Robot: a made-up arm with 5 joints. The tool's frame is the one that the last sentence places. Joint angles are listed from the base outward.
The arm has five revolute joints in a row. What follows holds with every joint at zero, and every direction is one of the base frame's. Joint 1 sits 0.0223 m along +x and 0.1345 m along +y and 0.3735 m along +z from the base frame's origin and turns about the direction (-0.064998, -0.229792, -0.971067), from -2.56 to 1.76 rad. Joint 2 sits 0.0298 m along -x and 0.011 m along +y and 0.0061 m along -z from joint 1 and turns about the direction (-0.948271, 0.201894, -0.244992), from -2.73 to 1.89 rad. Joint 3 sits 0.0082 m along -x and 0.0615 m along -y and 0.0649 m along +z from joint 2 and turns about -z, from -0.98 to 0.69 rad. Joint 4 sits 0.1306 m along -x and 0.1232 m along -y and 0.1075 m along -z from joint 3 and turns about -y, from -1.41 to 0.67 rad. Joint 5 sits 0.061 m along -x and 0.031 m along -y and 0.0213 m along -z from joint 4 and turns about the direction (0.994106, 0.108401, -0.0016), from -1.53 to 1.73 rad. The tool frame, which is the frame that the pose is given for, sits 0.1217 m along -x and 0.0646 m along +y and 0.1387 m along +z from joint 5; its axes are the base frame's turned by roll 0, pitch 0 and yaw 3.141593 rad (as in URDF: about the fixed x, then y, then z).
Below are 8 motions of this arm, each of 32 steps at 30 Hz.
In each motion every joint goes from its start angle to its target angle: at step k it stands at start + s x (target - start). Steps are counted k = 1, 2, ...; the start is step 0. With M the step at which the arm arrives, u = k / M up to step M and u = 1 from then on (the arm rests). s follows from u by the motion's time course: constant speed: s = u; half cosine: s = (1 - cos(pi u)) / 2; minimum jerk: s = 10 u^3 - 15 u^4 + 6 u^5.
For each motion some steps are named. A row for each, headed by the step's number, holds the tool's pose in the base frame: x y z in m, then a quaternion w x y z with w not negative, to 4 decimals.
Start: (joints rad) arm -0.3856 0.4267 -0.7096 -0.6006 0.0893
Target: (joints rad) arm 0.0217 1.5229 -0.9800 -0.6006 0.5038
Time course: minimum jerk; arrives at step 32
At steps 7, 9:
7: -0.0240 -0.0501 0.6518 0.3472 -0.4042 -0.2814 -0.7980
9: -0.0267 -0.0289 0.6655 0.3165 -0.4227 -0.2959 -0.7960

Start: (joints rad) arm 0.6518 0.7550 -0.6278 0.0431 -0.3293
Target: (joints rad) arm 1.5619 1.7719 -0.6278 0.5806 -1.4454
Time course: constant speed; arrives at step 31
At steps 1, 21, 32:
1: -0.3109 0.2373 0.5518 0.0885 0.1886 0.4483 0.8693
21: -0.1644 0.4609 0.4807 0.1462 0.4411 0.7486 0.4730
32: -0.0691 0.4884 0.4887 0.0399 0.5883 0.7604 0.2723

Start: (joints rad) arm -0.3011 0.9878 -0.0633 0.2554 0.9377
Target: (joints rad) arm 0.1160 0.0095 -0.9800 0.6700 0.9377
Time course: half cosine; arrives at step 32
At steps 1, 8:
1: -0.2861 -0.0199 0.6840 0.0985 -0.0609 0.0022 -0.9933
8: -0.2600 -0.0857 0.6744 0.1503 -0.0807 0.0812 -0.9820

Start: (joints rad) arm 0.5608 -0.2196 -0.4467 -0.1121 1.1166
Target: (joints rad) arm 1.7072 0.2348 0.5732 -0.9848 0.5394
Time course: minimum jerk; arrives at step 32
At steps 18, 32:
18: -0.2798 0.3408 0.4541 0.6296 -0.0891 -0.4535 0.6245
32: -0.0578 0.4167 0.4861 0.8235 -0.1203 -0.4810 0.2757

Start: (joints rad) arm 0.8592 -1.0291 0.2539 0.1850 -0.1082
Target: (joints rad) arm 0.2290 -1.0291 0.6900 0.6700 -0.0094
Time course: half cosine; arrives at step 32
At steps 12, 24, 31, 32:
12: -0.2718 0.3140 0.2075 0.3724 -0.3482 -0.3478 0.7868
24: -0.3095 0.2952 0.2711 0.4004 -0.2992 -0.3626 0.7866
31: -0.3170 0.2875 0.2884 0.4063 -0.2865 -0.3584 0.7902
32: -0.3171 0.2874 0.2887 0.4063 -0.2863 -0.3583 0.7903

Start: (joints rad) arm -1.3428 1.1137 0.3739 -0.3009 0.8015
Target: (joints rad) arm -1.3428 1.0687 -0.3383 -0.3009 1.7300
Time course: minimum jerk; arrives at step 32
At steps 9, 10, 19, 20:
9: -0.0865 -0.1061 0.7027 0.2691 -0.1550 -0.0724 -0.9478
10: -0.0738 -0.1074 0.7107 0.2735 -0.1721 -0.0615 -0.9444
19: 0.0947 -0.0979 0.7696 0.2820 -0.3848 0.0554 -0.8771
20: 0.1135 -0.0944 0.7717 0.2780 -0.4076 0.0660 -0.8673

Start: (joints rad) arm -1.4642 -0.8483 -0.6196 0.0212 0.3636
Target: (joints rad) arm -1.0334 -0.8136 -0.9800 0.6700 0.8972
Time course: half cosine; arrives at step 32
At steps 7, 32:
7: 0.2389 -0.0602 0.0695 0.7020 -0.3088 0.5738 -0.2875
32: 0.2152 0.0262 -0.0351 0.6200 -0.1387 0.7681 -0.0804

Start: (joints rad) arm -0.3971 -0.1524 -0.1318 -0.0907 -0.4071
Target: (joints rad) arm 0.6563 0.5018 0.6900 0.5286 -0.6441
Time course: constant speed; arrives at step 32
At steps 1, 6, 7, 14, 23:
1: -0.2477 -0.1136 0.4076 0.2507 0.0031 -0.1239 -0.9601
6: -0.3130 -0.0168 0.3996 0.0882 0.0353 -0.1982 -0.9755
7: -0.3219 0.0046 0.3962 0.0555 0.0412 -0.2138 -0.9744
14: -0.3419 0.1589 0.3572 0.1687 -0.0732 0.3276 0.9267
23: -0.2663 0.3209 0.2802 0.4223 -0.0825 0.4751 0.7675

